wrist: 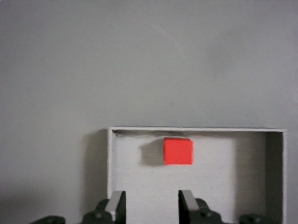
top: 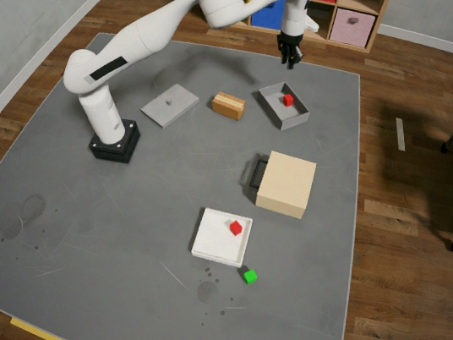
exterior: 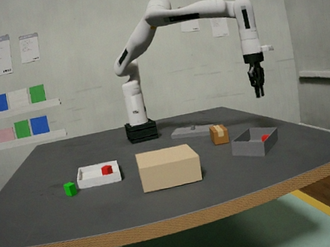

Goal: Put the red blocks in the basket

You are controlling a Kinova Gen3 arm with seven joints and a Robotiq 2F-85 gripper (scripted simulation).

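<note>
The metal box lies 20 mm ahead of my hand, 40 mm to the right of it and 170 mm below it. Round my hand: blue block (180 mm behind, 140 mm to the right, 180 mm below); then cardboard box (160 mm behind, 140 mm to the right, 160 mm below); then light wooden cabinet (140 mm ahead, 370 mm to the right, 160 mm below).
</note>
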